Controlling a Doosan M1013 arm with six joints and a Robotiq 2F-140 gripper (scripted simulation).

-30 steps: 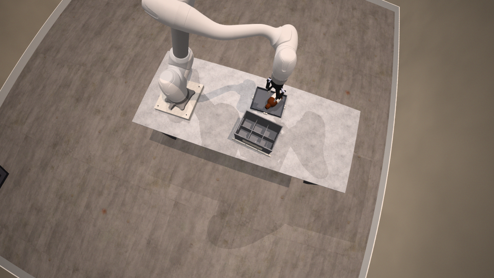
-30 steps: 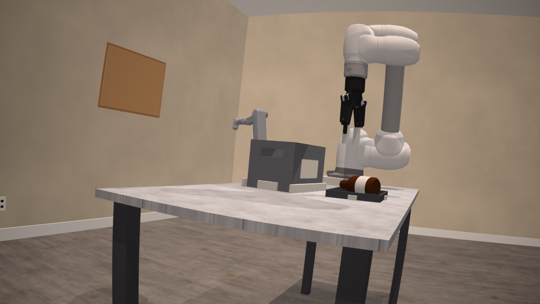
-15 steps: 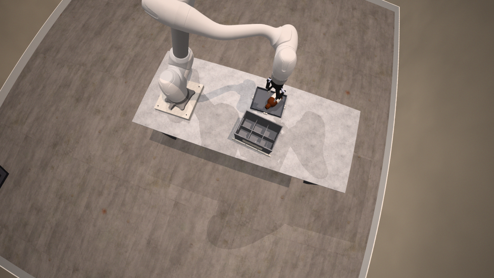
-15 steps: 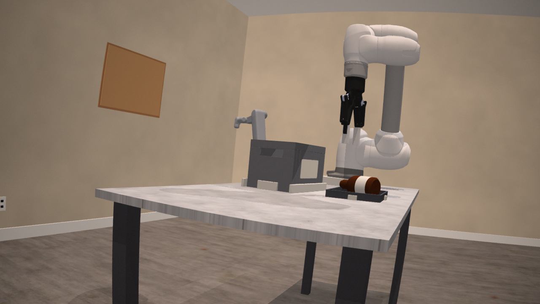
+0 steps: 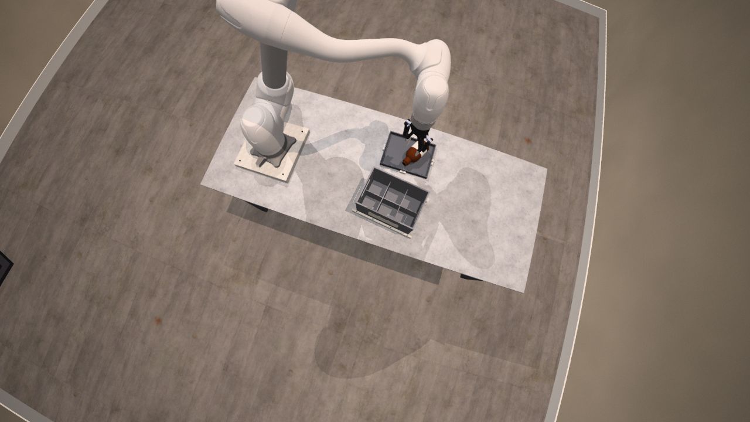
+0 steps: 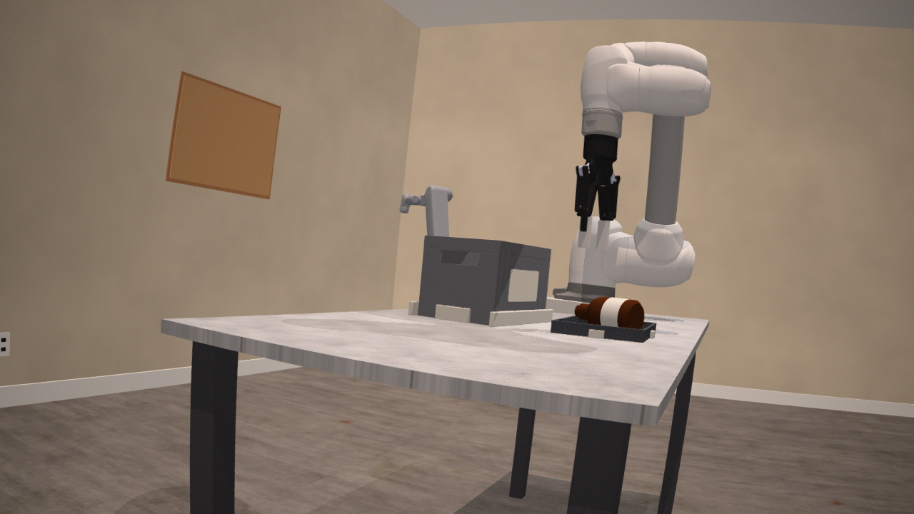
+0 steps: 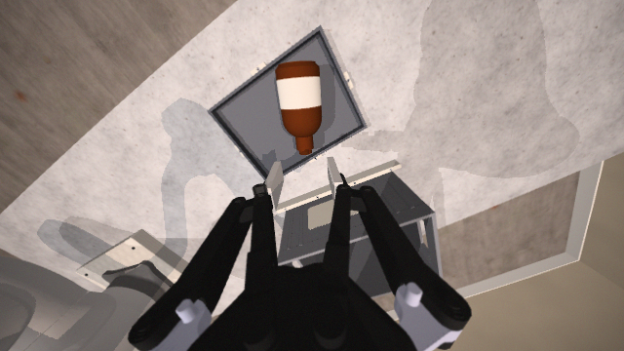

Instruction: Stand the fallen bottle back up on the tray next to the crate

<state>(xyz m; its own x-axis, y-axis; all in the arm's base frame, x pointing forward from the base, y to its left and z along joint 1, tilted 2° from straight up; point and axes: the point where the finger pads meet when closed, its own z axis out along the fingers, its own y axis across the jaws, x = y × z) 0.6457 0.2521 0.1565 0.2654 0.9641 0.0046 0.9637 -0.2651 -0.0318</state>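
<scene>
Now: the brown bottle 170 mm below my hand, 50 mm to the left of it and 10 mm ahead of it. The rest, counted from my hand: grey crate (240 mm to the right, 120 mm below, 30 mm ahead); then dark tray (200 mm below, 50 mm to the left, 20 mm behind).
</scene>
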